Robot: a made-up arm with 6 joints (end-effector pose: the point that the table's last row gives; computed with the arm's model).
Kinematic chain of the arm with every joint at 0, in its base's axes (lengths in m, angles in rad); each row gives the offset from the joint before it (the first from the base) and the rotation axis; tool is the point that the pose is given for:
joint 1: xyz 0 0 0.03 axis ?
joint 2: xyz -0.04 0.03 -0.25 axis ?
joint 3: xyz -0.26 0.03 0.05 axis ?
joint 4: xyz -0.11 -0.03 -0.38 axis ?
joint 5: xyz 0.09 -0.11 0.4 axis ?
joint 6: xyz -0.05 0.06 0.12 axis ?
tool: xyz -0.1 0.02 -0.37
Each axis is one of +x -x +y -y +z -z.
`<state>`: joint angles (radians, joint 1 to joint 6).
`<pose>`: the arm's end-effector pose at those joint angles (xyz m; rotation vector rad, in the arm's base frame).
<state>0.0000 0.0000 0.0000 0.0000 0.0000 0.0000</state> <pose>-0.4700 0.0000 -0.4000 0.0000 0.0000 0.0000</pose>
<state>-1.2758 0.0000 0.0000 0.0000 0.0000 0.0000</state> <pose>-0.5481 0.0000 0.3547 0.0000 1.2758 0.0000</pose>
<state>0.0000 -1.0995 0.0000 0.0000 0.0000 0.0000</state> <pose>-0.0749 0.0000 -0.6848 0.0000 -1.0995 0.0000</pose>
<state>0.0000 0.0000 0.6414 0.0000 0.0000 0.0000</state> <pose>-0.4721 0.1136 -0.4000 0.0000 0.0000 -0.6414</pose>
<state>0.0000 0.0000 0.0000 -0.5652 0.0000 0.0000</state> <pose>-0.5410 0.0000 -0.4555 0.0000 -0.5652 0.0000</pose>
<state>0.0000 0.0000 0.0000 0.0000 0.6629 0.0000</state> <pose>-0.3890 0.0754 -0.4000 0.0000 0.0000 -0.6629</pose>
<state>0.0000 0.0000 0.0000 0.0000 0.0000 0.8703</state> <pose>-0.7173 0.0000 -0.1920 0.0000 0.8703 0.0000</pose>
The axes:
joint 1: -y
joint 2: +y
joint 3: -z
joint 4: +y
joint 5: -z
joint 6: +y

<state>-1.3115 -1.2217 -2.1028 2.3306 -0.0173 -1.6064</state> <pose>-0.5071 0.0190 -0.9032 -0.6574 0.5013 2.0271</pose>
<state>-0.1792 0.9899 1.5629 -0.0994 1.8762 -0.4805</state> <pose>-0.4177 0.0271 0.1433 2.1010 0.2805 1.9724</pose>
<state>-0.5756 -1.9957 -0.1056 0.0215 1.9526 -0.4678</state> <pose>-0.0120 -0.1294 -0.3767 0.9222 -1.2516 -1.8400</pose>
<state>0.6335 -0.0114 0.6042 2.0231 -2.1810 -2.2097</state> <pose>0.5895 -0.1986 -0.4426 2.3926 -0.9736 -0.8970</pose>
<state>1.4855 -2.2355 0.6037 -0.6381 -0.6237 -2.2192</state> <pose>0.8074 0.2992 -0.1136 0.2790 -0.1825 0.2342</pose>
